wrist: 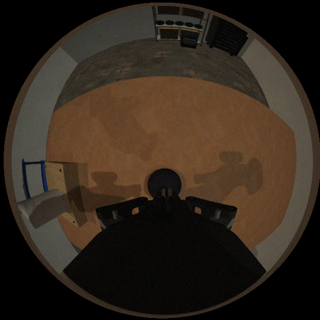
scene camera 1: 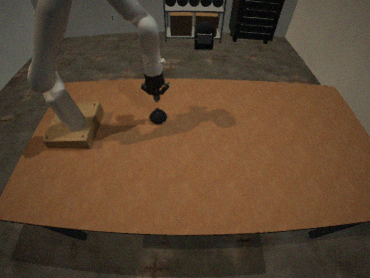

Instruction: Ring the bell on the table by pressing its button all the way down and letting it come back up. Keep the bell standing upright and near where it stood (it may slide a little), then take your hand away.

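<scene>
The bell is a small dark dome standing upright on the orange-brown table, to the right of the arm's base. My gripper is shut with nothing between its fingers. It points down above the bell, and in the scene view a small gap shows between the fingertips and the bell's top. In the wrist view the fingertips overlap the near part of the dark dome. The button cannot be made out clearly in either view.
The arm stands on a wooden base block at the table's left. A shelf rack and a dark cabinet stand on the floor beyond the table's far edge. Shadows of the arm fall on both sides of the bell.
</scene>
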